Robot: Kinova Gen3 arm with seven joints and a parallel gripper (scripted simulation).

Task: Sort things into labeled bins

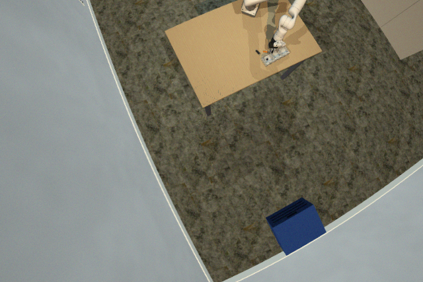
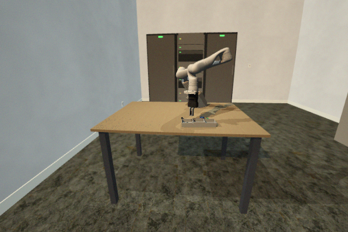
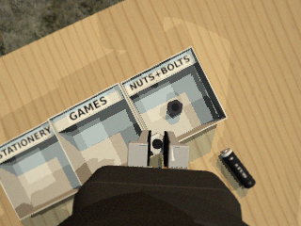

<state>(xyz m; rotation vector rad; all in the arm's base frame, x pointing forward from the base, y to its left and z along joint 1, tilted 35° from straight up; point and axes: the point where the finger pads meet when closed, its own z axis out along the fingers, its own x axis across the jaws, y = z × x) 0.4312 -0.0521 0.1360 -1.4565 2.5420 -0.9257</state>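
Right now my hand is 20 mm short of the black part, 30 mm to the left of it and 70 mm above it. The rest, counted from my hand: black cylinder 80 mm behind, 60 mm to the right, 80 mm below; blue 9V battery 70 mm behind, 100 mm to the left, 70 mm below; orange battery 50 mm behind, 80 mm below.
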